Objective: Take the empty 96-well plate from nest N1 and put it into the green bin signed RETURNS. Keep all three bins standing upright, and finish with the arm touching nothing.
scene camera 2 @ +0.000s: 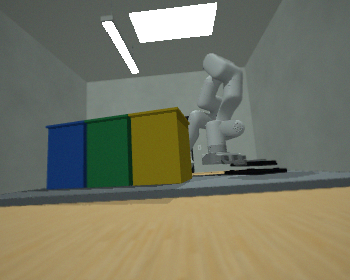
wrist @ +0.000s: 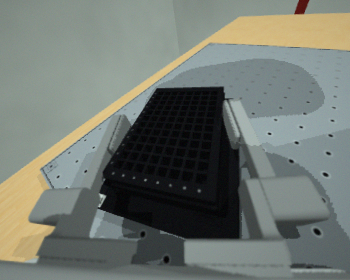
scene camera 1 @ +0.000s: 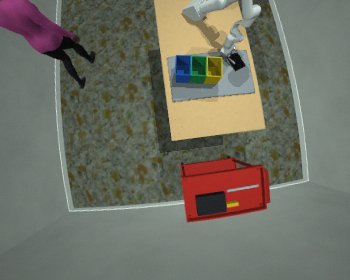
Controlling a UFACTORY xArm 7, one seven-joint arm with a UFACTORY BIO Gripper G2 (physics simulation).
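Seen in the pictures: hand, tool point: [wrist: 172, 129] [scene camera 1: 236, 59]; arm's base, link origin: [scene camera 1: 202, 8].
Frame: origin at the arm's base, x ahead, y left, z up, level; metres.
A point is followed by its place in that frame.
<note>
The black 96-well plate [scene camera 1: 236, 61] {z -0.075, x 0.560, y 0.247 m} [scene camera 2: 262, 162] {z -0.078, x 0.606, y 0.269 m} [wrist: 172, 132] {z -0.074, x 0.534, y 0.253 m} is between the fingers of my gripper [scene camera 1: 229, 53] [scene camera 2: 243, 161] [wrist: 175, 128] {z -0.075, x 0.537, y 0.255 m}, which is shut on its two long sides. In scene camera 2 the plate is a little above the black nest [scene camera 2: 260, 171] {z -0.104, x 0.633, y 0.249 m} [wrist: 205, 226] {z -0.101, x 0.491, y 0.197 m}, with a gap between them. In the wrist view it looks roughly level and covers most of the nest. The green bin [scene camera 1: 198, 80] {z -0.043, x 0.724, y -0.154 m} [scene camera 2: 107, 152] {z -0.026, x 0.722, y -0.163 m} stands upright between the blue bin [scene camera 1: 183, 79] {z -0.035, x 0.700, y -0.286 m} [scene camera 2: 66, 155] {z -0.024, x 0.700, y -0.289 m} and the yellow bin [scene camera 1: 214, 80] {z -0.022, x 0.748, y -0.017 m} [scene camera 2: 157, 147] {z -0.025, x 0.746, y -0.029 m}, both upright. No bin sign is readable.
The bins and nest are on a grey perforated board [scene camera 1: 200, 95] {z -0.113, x 0.843, y -0.145 m} [scene camera 2: 225, 186] {z -0.114, x 0.859, y 0.102 m} [wrist: 280, 65] {z -0.113, x 0.778, y 0.208 m} on the wooden table [scene camera 1: 215, 117] {z -0.125, x 1.063, y -0.036 m} [scene camera 2: 175, 235] {z -0.125, x 1.049, y 0.026 m}. The yellow bin is nearest the gripper. A red cart [scene camera 1: 192, 202] stands beyond the table's end, and a person in magenta [scene camera 1: 40, 30] stands on the floor at the left.
</note>
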